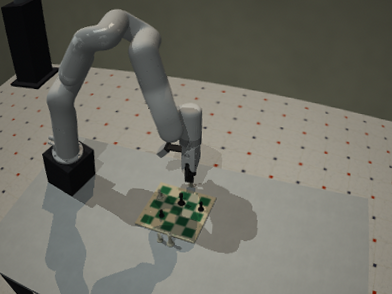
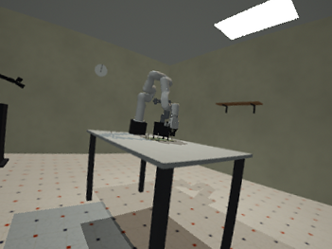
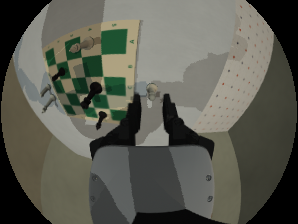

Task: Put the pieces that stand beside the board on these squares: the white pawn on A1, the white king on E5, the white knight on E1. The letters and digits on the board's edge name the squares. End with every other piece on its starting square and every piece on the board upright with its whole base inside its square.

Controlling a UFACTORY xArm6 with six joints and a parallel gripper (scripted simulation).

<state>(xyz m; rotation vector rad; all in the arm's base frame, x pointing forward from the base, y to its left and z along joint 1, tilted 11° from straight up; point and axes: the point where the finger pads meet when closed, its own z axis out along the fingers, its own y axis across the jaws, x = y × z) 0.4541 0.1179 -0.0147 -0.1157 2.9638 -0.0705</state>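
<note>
The chessboard is 14 cm to the right of my hand, 6 cm below it and 1 cm behind it.
</note>
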